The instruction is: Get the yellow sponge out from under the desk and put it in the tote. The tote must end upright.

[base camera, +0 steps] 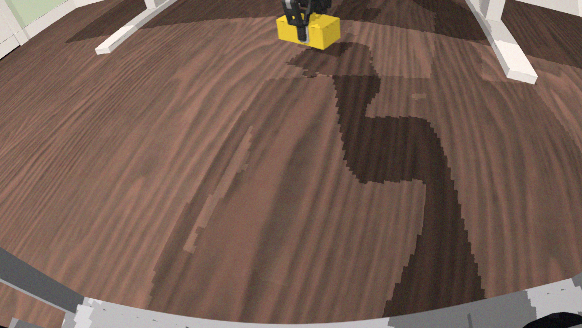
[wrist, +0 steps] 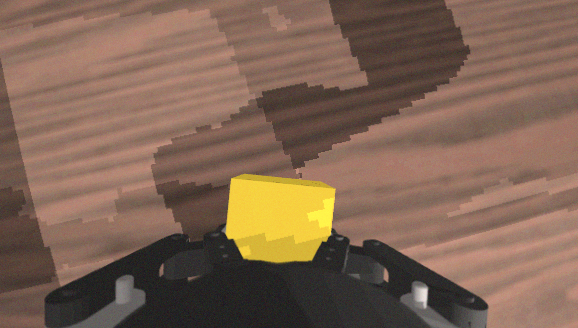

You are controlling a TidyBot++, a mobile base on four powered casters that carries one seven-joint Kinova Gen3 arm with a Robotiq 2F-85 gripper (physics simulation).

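The yellow sponge is a bright block at the top middle of the base camera view and at the lower middle of the wrist view. My gripper is shut on the sponge, with a black finger on each side of it in the wrist view. The sponge is held above the wooden floor, and a shadow lies on the floor below it. Two white feet of the desk show at the upper left and upper right of the base camera view. The tote does not show in either view.
The brown wooden floor carries the dark shadow of the arm. The desk's feet stand to the left and right, beyond the sponge's sides. Pale wall parts show at the top left corner. The grey edge of my base runs along the bottom.
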